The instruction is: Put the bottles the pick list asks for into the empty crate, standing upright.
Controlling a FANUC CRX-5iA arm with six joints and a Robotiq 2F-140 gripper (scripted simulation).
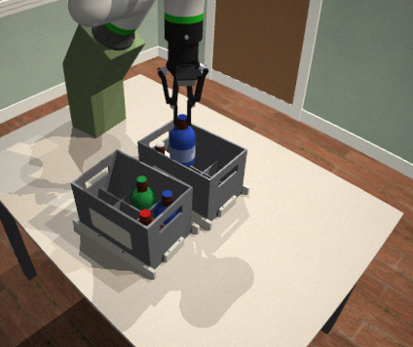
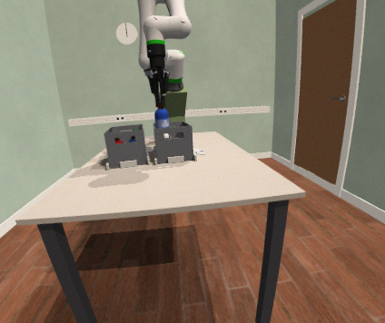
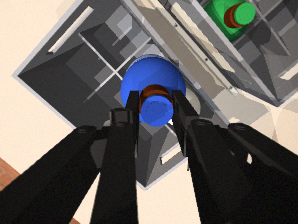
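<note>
The white bottle is 80 mm behind my hand, 20 mm to the right of it and 220 mm below it. The rest, counted from my hand: green bottle (20 mm ahead, 150 mm to the right, 220 mm below); red bottle (140 mm ahead, 210 mm to the right, 220 mm below); pick list (70 mm behind, 180 mm to the left, 300 mm below).
</note>
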